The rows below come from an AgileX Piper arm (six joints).
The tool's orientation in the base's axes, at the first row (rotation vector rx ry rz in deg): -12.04 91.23 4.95
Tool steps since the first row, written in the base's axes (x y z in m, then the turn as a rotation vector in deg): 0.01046 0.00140 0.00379 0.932 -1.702 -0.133; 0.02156 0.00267 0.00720 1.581 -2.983 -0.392; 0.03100 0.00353 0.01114 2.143 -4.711 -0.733; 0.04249 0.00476 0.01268 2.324 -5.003 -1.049; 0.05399 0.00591 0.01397 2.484 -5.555 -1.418; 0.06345 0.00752 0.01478 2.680 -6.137 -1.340; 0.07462 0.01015 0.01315 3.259 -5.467 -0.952
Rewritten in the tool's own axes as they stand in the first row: -0.00410 -0.00088 0.01040 0.251 -1.832 0.604; -0.00782 -0.00198 0.02142 0.599 -3.189 1.012; -0.01200 -0.00321 0.03071 1.067 -4.961 1.255; -0.01386 -0.00428 0.04217 1.402 -5.257 1.389; -0.01547 -0.00541 0.05363 1.811 -5.800 1.457; -0.01660 -0.00567 0.06319 1.776 -6.412 1.538; -0.01541 -0.00507 0.07471 1.324 -5.894 2.218
